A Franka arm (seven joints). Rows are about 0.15 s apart.
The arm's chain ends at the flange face. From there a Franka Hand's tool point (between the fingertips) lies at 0.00 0.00 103.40 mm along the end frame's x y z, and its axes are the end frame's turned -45 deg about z.
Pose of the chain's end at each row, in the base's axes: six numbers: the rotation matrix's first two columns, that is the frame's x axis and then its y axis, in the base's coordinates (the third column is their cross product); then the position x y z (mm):
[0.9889, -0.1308, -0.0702, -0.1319, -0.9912, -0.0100, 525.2, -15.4, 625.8]
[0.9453, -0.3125, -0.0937, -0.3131, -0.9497, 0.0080, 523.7, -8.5, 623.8]
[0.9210, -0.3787, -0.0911, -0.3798, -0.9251, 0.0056, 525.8, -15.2, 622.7]
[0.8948, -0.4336, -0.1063, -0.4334, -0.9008, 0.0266, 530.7, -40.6, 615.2]
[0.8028, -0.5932, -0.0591, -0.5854, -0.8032, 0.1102, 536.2, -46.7, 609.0]
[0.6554, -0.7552, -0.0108, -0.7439, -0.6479, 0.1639, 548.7, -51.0, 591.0]
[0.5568, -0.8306, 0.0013, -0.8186, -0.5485, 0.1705, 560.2, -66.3, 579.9]
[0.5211, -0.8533, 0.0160, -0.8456, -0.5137, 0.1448, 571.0, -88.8, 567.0]
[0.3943, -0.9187, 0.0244, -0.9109, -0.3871, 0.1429, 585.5, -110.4, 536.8]
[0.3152, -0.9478, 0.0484, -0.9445, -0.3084, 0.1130, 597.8, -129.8, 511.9]
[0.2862, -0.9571, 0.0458, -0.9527, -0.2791, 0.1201, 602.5, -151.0, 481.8]
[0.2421, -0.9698, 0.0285, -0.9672, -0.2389, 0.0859, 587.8, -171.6, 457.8]
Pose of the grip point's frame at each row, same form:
[0.7925, 0.6084, -0.0426, 0.6060, -0.7934, -0.0567, 518.1, -13.4, 522.7]
[0.8898, 0.4506, -0.0719, 0.4470, -0.8925, -0.0606, 514.2, -6.2, 520.9]
[0.9198, 0.3864, -0.0684, 0.3827, -0.9219, -0.0605, 516.9, -12.2, 519.7]
[0.9392, 0.3304, -0.0940, 0.3263, -0.9436, -0.0564, 519.6, -38.3, 512.4]
[0.9816, 0.1485, -0.1197, 0.1537, -0.9874, 0.0361, 524.5, -52.3, 506.4]
[0.9895, -0.0759, -0.1235, -0.0626, -0.9921, 0.1083, 535.2, -61.3, 489.0]
[0.9726, -0.1995, -0.1196, -0.1851, -0.9752, 0.1215, 545.6, -76.2, 478.0]
[0.9664, -0.2401, -0.0911, -0.2295, -0.9666, 0.1137, 559.1, -98.0, 464.7]
[0.9229, -0.3759, -0.0838, -0.3653, -0.9233, 0.1183, 572.9, -118.5, 434.5]
[0.8907, -0.4521, -0.0457, -0.4450, -0.8883, 0.1141, 588.3, -138.2, 409.3]
[0.8760, -0.4794, -0.0525, -0.4713, -0.8741, 0.1173, 591.9, -159.1, 379.3]
[0.8551, -0.5168, -0.0406, -0.5127, -0.8547, 0.0809, 579.9, -176.6, 354.8]

